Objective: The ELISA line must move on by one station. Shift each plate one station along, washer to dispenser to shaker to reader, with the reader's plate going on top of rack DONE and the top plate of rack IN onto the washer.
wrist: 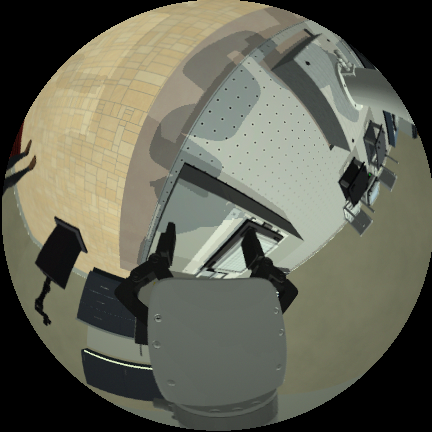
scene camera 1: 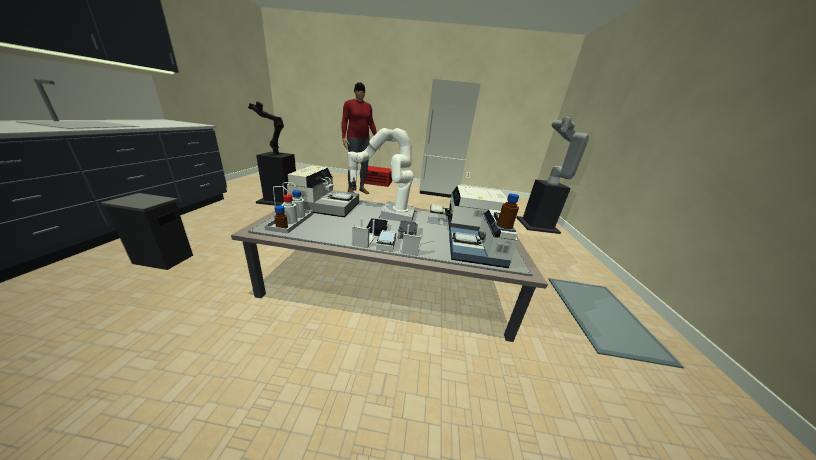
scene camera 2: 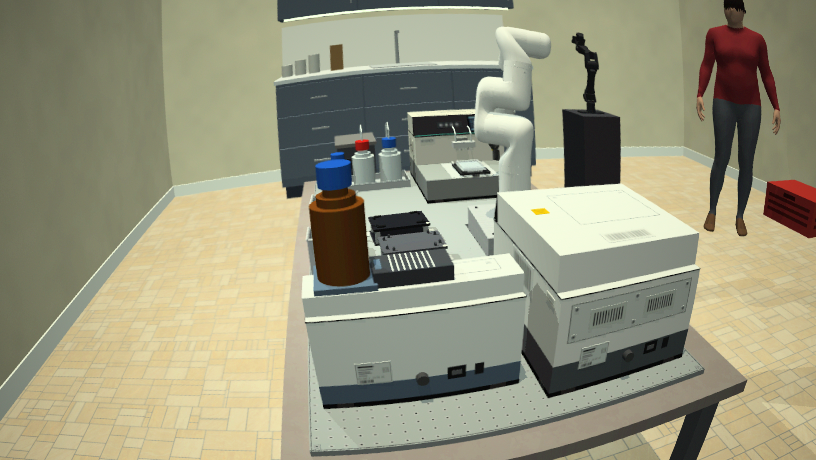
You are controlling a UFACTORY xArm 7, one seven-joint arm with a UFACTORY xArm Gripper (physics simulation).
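Seen in the pictures: gripper, fingertip midpoint: (wrist: 210, 233) (scene camera 1: 354, 189); arm's base, link origin: (scene camera 1: 400, 209).
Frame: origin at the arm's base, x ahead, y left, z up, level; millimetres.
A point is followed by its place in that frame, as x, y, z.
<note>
The washer (scene camera 1: 310, 178) {107, -666, 196} (scene camera 2: 425, 148) {110, -633, 92} stands at the left end of the bench in scene camera 1. A clear plate (scene camera 1: 341, 196) {19, -468, 56} (scene camera 2: 471, 165) {-15, -457, 54} (wrist: 245, 258) lies on its deck. My gripper (scene camera 1: 352, 185) {-134, -406, 80} (wrist: 210, 233) {-134, -406, 80} is open and empty, above the washer deck; the right finger overlaps the plate in the wrist view. A machine with a blue base (scene camera 1: 477, 254) {588, 496, -1} and an amber bottle carries another plate (scene camera 1: 467, 236) {425, 460, 29}. A plate (scene camera 1: 437, 209) {81, 283, 62} shows beside the large white instrument (scene camera 1: 482, 197) {153, 573, 214} (scene camera 2: 611, 234) {93, 711, 216}. Another plate (scene camera 1: 386, 236) {525, -43, 14} lies at front centre. I cannot tell which rack is IN or DONE.
Black (scene camera 1: 377, 225) {342, -127, -6} (scene camera 2: 398, 221) {320, -117, -6} (wrist: 354, 181) {245, -153, -6} and dark grey (scene camera 1: 408, 228) (scene camera 2: 412, 241) {321, 82, 5} (wrist: 374, 145) {256, 27, -4} holders stand mid-bench near upright pale panels (scene camera 1: 360, 236) {566, -190, 16} (wrist: 358, 221) {424, -219, 44}. Reagent bottles (scene camera 1: 289, 210) {378, -700, 45} (scene camera 2: 362, 164) {349, -677, 45} stand beside the washer. The amber bottle (scene camera 1: 508, 213) {579, 605, 264} (scene camera 2: 339, 237) {542, 664, 255} is tall. A person (scene camera 1: 358, 120) stands behind the bench.
</note>
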